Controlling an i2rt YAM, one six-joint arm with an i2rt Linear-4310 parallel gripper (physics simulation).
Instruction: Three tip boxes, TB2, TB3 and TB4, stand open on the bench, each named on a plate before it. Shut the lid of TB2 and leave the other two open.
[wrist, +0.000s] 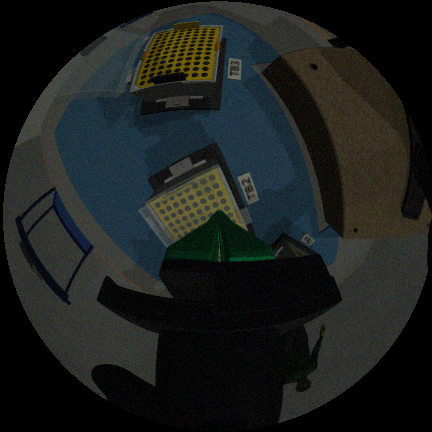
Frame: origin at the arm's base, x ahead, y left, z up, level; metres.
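Where they show: gripper, between the fingertips: (218, 216).
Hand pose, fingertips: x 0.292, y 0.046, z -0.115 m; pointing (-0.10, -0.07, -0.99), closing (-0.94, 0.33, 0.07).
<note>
After its pixels a point has its place.
TB2 (187, 202) {x 0.313, y 0.024, z -0.116 m}, behind its name plate (247, 188) {x 0.249, y 0.061, z -0.191 m}, is at the middle of the view. Its yellow rack looks pale through a clear lid that lies over it and looks down flat. TB3 (180, 55) {x 0.270, y -0.132, z -0.136 m}, with its plate (234, 69) {x 0.207, y -0.118, z -0.191 m}, is at the top; its rack shows bright yellow and uncovered, and its clear lid (100, 80) is swung back to the left. TB4 (295, 246) {x 0.178, y 0.209, z -0.184 m} shows in part at the lower right, behind a small plate (307, 240) {x 0.142, y 0.216, z -0.191 m}; my gripper hides most of it, and its lid cannot be made out. My green-fingered gripper (218, 216) {x 0.292, y 0.046, z -0.115 m} is shut and empty, its tips overlapping TB2's near part in the view.
A brown block-like board (370, 150) {x 0.093, y 0.012, z -0.088 m} stands at the right of the blue mat (250, 130) {x 0.221, y -0.017, z -0.193 m}, with a dark object (412, 192) at its far side. A blue-framed item (73, 220) is off the bench's left edge. A small figure in green (300, 367) is at the lower right.
</note>
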